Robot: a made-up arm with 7 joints.
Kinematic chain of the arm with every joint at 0, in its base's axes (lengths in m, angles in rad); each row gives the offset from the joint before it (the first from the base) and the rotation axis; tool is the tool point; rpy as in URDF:
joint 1: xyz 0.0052 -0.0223 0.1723 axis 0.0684 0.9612 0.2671
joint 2: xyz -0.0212 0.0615 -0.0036 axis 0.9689 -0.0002 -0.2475
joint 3: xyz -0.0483 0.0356 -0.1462 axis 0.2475 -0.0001 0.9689
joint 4: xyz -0.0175 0.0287 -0.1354 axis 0.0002 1 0
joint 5: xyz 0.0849 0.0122 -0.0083 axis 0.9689 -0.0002 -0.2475
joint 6: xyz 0.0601 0.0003 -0.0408 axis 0.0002 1 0
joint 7: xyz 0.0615 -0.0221 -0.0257 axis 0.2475 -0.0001 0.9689
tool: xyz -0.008 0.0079 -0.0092 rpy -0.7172 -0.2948 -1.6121
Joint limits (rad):
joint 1: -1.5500..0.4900
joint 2: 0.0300..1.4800
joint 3: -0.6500..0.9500
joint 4: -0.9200..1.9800
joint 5: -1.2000..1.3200
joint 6: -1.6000..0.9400
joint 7: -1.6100..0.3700
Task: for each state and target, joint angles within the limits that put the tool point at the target. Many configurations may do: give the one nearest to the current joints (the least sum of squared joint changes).
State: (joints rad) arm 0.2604 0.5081 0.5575 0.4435 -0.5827 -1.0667 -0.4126
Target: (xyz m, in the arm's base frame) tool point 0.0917 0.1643 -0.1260
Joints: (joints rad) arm 0.0744 0.0840 0.1052 0.0393 -0.5160 -1.1408 -0.4067
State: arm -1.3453 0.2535 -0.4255 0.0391 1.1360 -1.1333 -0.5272
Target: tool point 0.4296 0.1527 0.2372
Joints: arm -1.4111 0.6427 -0.1639 0.4881 1.1824 -0.9275 -0.5232
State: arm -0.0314 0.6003 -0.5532 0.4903 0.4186 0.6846 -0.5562
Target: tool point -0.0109 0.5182 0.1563
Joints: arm 0.4139 1.4168 -0.3433 0.8824 0.3838 0.9400 -0.5045
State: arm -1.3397 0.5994 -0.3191 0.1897 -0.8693 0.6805 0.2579
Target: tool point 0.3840 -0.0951 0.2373
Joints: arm -1.5500 0.0800 -0.1754 0.1243 -0.8408 0.3344 0.1953
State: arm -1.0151 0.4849 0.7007 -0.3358 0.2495 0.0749 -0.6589
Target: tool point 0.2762 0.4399 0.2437
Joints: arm -1.3257 0.9431 0.8194 0.4840 0.3305 0.1636 -0.7568
